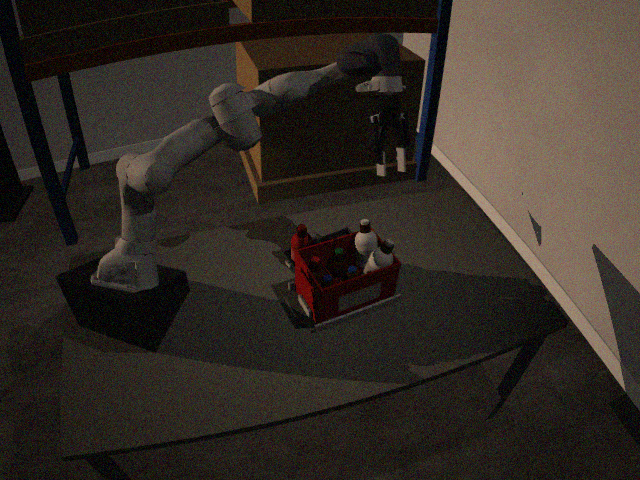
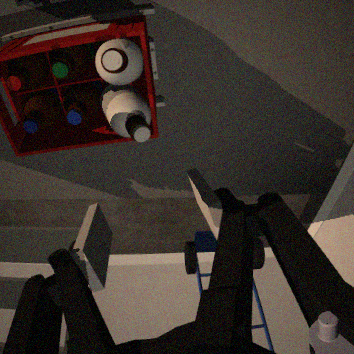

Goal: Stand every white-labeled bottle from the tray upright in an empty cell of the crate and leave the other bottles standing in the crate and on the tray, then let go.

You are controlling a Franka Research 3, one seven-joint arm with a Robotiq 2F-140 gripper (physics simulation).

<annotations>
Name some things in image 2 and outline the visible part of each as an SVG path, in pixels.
The gripper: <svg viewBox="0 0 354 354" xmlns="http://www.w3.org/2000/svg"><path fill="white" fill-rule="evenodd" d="M354 287L343 280L279 194L267 192L257 198L258 203L244 204L242 200L236 199L227 188L221 187L212 190L196 167L193 167L186 171L197 204L217 240L208 288L201 291L194 321L176 326L155 338L133 339L119 344L114 343L94 297L87 286L89 284L93 292L104 289L112 238L111 229L98 202L88 206L76 240L69 245L68 250L60 248L47 257L47 261L54 273L46 278L42 274L35 274L24 283L2 354L58 354L62 311L69 339L66 340L69 354L277 354L252 342L253 249L255 249L252 237L265 235L309 326L310 354L354 354Z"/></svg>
A white bottle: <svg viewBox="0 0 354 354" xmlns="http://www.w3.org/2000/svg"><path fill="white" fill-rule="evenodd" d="M126 37L107 39L96 51L96 70L100 77L110 84L128 84L137 79L144 71L141 48L134 41Z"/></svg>
</annotations>
